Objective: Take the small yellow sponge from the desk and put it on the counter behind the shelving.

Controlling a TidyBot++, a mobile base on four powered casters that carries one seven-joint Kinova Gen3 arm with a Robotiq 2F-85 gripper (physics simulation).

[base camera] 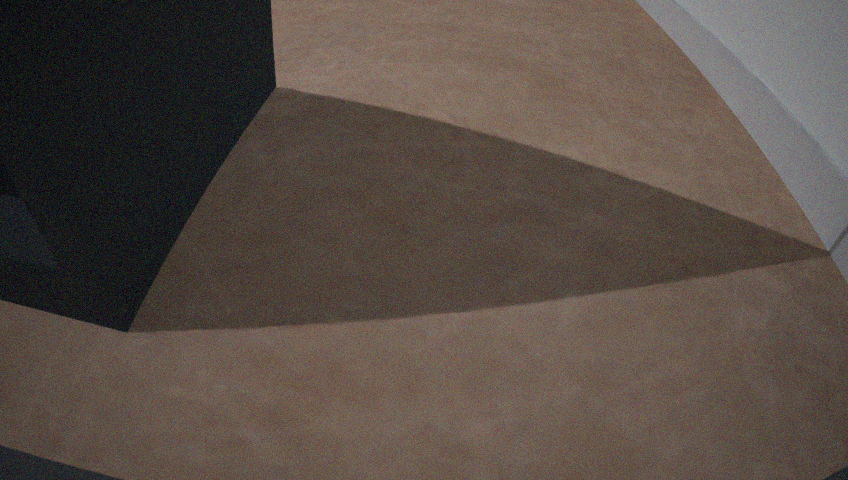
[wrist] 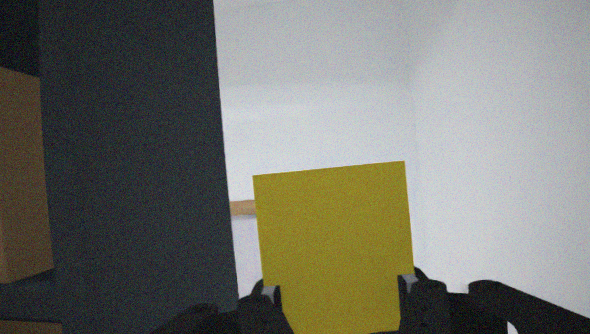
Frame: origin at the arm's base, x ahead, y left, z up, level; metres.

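Where they show: gripper, fingertip midpoint: (wrist: pixel 337 282).
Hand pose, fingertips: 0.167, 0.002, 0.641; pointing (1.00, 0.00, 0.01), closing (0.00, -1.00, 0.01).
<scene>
After its pixels a point has its place, as x, y, z.
The yellow sponge (wrist: pixel 334 225) @[0.139, 0.002, 0.675] is held upright between the two fingertips at the lower middle of the wrist view. My gripper (wrist: pixel 337 282) @[0.167, 0.002, 0.641] is shut on it, with a fingertip at each side of the sponge. The dark shelving (wrist: pixel 135 150) @[0.418, 0.250, 0.746] (base camera: pixel 136 118) @[0.425, 0.249, -0.248] stands to the left in both views. A short strip of the wooden counter top (wrist: pixel 243 208) @[1.879, 0.469, 0.511] shows between the shelving's edge and the sponge, farther back. The rest of the counter is hidden behind the shelving and the sponge. The desk does not show in either view.
Brown boxes (wrist: pixel 25 175) @[0.375, 0.388, 0.725] sit in the shelving at the left edge of the wrist view. White walls (wrist: pixel 500 150) @[1.144, -0.630, 0.704] meet in a corner behind the sponge. In the base view, brown floor (base camera: pixel 476 386) @[0.294, -0.051, -0.397] with a dark shadow runs to a pale wall (base camera: pixel 791 71) @[0.767, -0.605, -0.253] at the right.
</scene>
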